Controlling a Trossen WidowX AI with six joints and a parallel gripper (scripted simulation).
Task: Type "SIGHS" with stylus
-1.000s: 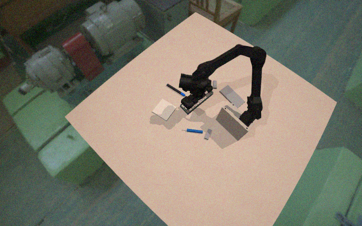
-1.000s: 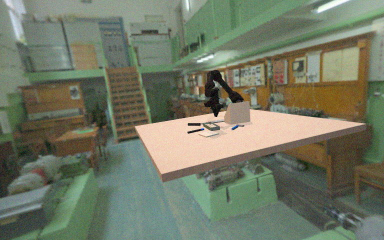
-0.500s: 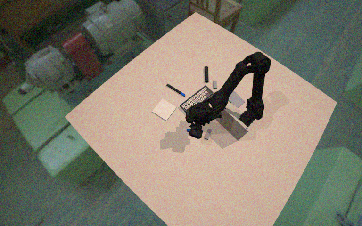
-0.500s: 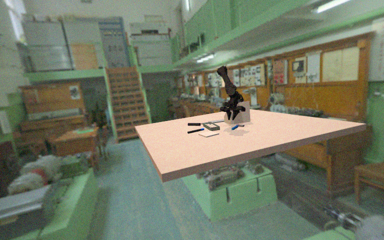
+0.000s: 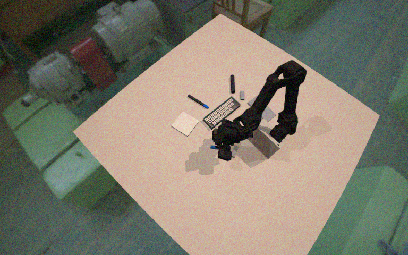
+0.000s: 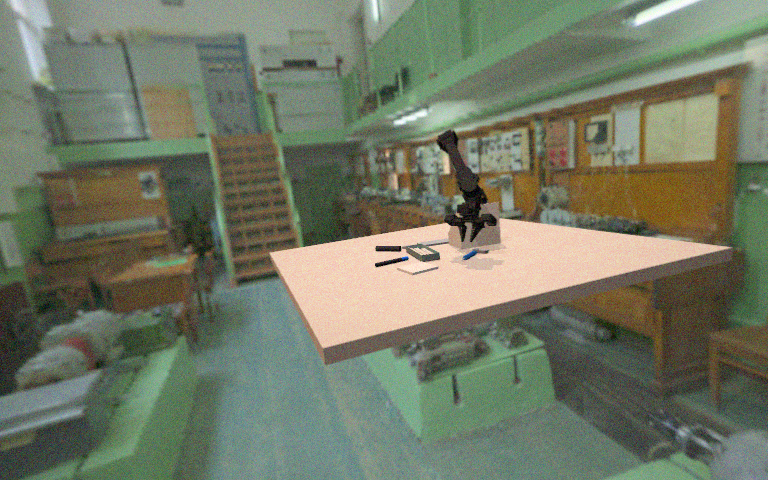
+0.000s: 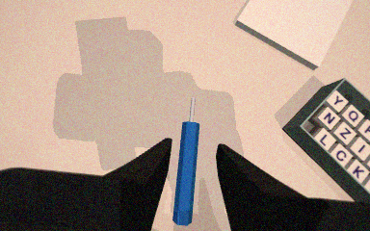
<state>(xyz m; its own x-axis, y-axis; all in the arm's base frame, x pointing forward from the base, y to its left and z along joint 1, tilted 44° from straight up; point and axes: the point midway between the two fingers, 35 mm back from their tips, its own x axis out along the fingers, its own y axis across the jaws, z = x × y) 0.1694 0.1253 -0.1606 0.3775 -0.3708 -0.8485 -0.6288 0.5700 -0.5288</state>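
My gripper tip is now 1 cm short of the stylus, 1 cm to the right of it and 6 cm above it. Also, from my gripper tip: stylus tip 3 cm ahead, 3 cm to the left, 6 cm below; then small grey block 8 cm behind, 6 cm to the right, 6 cm below; then pale square pad 21 cm ahead, 2 cm to the left, 6 cm below.
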